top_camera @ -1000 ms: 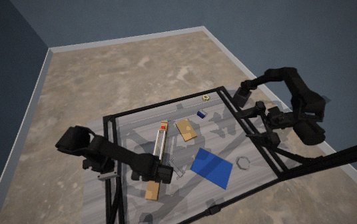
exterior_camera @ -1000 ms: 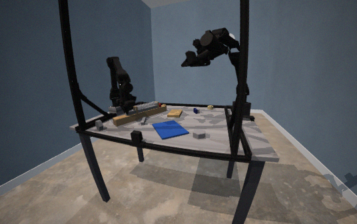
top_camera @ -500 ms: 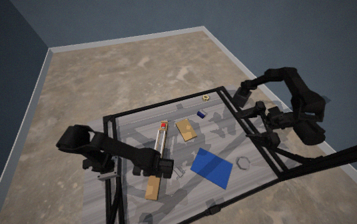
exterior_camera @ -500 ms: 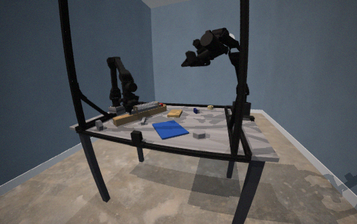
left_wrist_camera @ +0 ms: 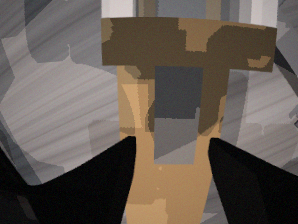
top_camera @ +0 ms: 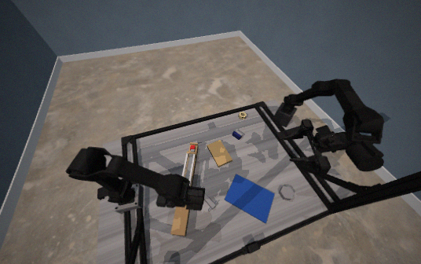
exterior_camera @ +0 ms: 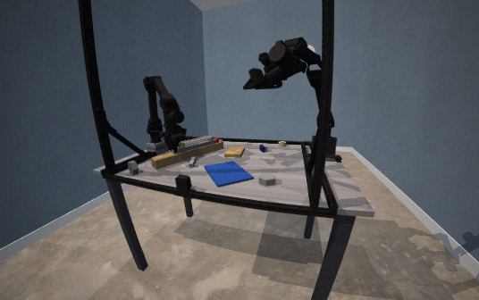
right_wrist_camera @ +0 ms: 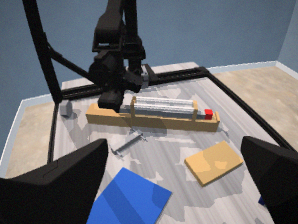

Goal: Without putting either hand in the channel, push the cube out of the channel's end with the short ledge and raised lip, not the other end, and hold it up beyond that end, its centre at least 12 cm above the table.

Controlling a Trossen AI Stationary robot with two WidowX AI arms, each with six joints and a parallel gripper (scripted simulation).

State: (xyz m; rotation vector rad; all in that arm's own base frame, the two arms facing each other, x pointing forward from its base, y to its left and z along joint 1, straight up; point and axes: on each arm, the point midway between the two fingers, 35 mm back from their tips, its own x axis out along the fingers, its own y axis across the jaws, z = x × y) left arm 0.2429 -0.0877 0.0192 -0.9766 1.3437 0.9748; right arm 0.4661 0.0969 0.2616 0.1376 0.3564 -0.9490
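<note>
The red cube lies 24 cm ahead of my left hand, 17 cm to the right of it and 3 cm below it. Also, from my left hand: tan channel (12 cm ahead, 9 cm to the right, 3 cm below); then blue mat (13 cm behind, 30 cm to the right, 8 cm below); then tan plate (16 cm ahead, 30 cm to the right, 8 cm below).
</note>
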